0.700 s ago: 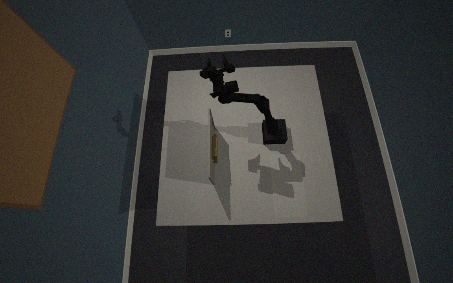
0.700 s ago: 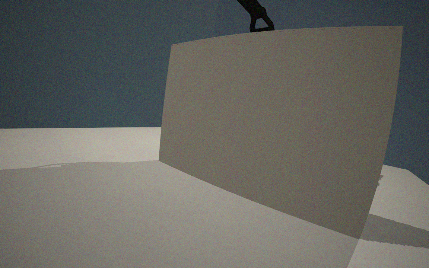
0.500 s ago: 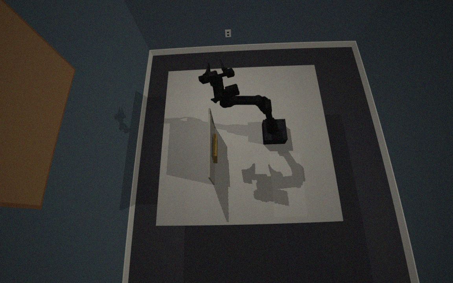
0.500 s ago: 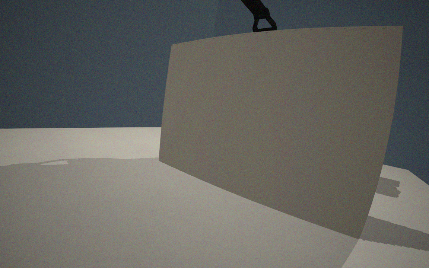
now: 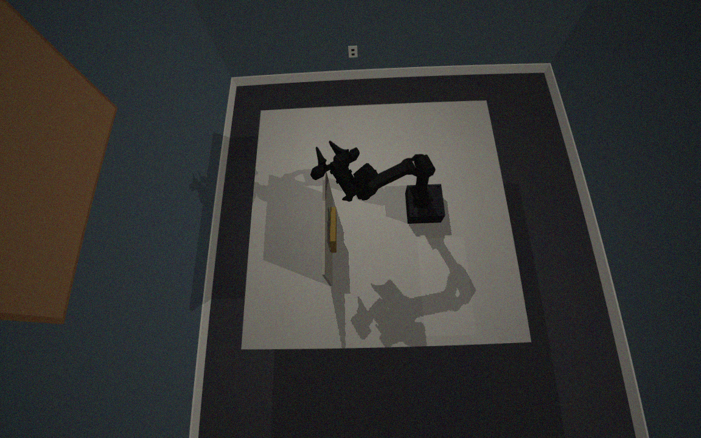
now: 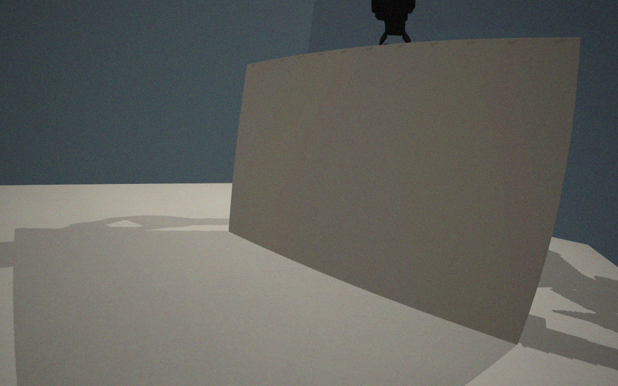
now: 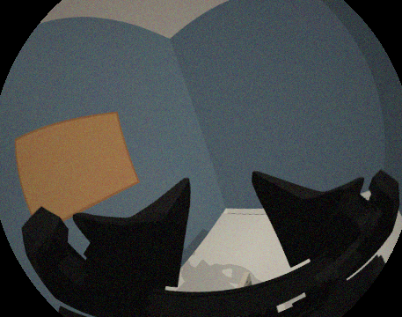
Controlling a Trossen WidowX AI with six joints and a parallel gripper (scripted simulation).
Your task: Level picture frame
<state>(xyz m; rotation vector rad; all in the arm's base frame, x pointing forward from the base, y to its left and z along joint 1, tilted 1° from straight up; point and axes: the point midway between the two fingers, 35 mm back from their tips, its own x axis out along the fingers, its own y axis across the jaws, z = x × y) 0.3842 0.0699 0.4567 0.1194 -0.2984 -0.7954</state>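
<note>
The picture frame lies 400 mm below my gripper tip, 190 mm to the left of it and 30 mm behind it. Round my gripper tip: grey wall panel: 410 mm below, 190 mm to the left, 20 mm behind.
</note>
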